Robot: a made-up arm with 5 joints.
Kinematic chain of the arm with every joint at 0, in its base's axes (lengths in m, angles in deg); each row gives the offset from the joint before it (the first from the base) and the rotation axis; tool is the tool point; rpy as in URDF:
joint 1: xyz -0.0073 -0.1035 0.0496 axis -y
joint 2: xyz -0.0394 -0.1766 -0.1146 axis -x
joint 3: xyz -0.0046 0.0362 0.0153 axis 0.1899 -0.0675 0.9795
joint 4: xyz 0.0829 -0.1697 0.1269 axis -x
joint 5: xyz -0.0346 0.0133 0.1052 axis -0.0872 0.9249 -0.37
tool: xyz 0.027 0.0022 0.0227 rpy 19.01 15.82 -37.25
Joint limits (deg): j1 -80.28..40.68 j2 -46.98..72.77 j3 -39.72..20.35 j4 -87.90..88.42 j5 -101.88..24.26
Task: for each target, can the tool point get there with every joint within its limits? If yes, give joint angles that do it. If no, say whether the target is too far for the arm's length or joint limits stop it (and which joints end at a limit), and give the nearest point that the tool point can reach.
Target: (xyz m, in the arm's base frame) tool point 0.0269 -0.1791 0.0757
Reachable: yes | joints -2.43 33.27 14.68 68.65 -10.28
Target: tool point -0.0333 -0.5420 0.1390
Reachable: yes | joints 18.26 -3.87 -3.35 -62.26 -26.61
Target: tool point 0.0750 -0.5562 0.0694
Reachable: yes | joints -17.28 -12.71 12.18 -60.98 -28.06
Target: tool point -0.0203 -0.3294 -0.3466
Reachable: no: joint limits stop it (at a limit: joint 2, joint 3, joint 4, joint 5) | nearest point -0.0144 -0.5299 -0.1661 | short by 0.270 m
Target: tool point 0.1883 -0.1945 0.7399
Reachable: no: too far | nearest point 0.0653 -0.2388 0.3057 | short by 0.453 m
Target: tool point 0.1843 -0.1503 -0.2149
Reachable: no: joint limits stop it (at a limit: joint 1, joint 2, joint 3) | nearest point 0.1495 -0.1754 -0.0507 | short by 0.170 m
